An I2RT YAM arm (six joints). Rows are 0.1 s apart.
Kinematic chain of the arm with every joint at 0, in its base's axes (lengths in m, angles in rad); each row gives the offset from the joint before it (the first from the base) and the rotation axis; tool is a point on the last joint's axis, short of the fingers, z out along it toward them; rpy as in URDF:
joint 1: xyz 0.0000 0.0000 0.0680 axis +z
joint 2: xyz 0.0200 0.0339 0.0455 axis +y
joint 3: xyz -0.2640 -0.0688 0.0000 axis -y
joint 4: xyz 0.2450 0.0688 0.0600 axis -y
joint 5: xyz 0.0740 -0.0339 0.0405 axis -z
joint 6: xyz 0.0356 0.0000 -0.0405 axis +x
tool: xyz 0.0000 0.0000 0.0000 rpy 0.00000 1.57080 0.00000
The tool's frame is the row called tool.
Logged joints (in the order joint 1, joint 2, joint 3, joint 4, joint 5, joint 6), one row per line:
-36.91, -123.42, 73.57, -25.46, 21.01, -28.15
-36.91, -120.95, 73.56, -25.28, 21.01, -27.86
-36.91, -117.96, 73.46, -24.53, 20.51, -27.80
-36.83, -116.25, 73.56, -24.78, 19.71, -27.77
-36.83, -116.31, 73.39, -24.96, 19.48, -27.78
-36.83, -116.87, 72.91, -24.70, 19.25, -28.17
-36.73, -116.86, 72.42, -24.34, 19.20, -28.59
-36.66, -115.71, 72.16, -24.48, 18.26, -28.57
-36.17, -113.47, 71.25, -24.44, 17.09, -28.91
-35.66, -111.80, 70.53, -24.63, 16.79, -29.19
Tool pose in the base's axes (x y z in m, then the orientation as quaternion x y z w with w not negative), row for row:
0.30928, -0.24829, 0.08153, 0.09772, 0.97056, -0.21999, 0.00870
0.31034, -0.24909, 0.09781, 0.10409, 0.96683, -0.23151, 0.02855
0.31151, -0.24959, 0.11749, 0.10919, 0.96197, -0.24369, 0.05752
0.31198, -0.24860, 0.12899, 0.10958, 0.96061, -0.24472, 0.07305
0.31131, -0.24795, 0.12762, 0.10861, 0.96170, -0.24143, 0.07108
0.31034, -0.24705, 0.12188, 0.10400, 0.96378, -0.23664, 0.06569
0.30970, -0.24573, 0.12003, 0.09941, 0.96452, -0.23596, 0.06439
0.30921, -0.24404, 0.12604, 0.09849, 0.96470, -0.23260, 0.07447
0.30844, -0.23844, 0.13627, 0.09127, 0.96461, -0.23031, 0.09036
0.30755, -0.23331, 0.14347, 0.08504, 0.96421, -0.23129, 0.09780
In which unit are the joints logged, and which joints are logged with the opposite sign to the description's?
The joints are logged in degrees. Opposite sign: joint 2.
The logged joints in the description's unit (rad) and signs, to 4 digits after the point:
-0.6442, 2.1541, 1.2840, -0.4444, 0.3667, -0.4913
-0.6442, 2.1110, 1.2839, -0.4412, 0.3667, -0.4862
-0.6442, 2.0588, 1.2821, -0.4281, 0.3580, -0.4852
-0.6428, 2.0289, 1.2839, -0.4325, 0.3440, -0.4847
-0.6428, 2.0300, 1.2809, -0.4356, 0.3400, -0.4849
-0.6428, 2.0398, 1.2725, -0.4311, 0.3360, -0.4917
-0.6411, 2.0396, 1.2640, -0.4248, 0.3351, -0.4990
-0.6398, 2.0195, 1.2594, -0.4273, 0.3187, -0.4986
-0.6313, 1.9804, 1.2435, -0.4266, 0.2983, -0.5046
-0.6224, 1.9513, 1.2310, -0.4299, 0.2930, -0.5095

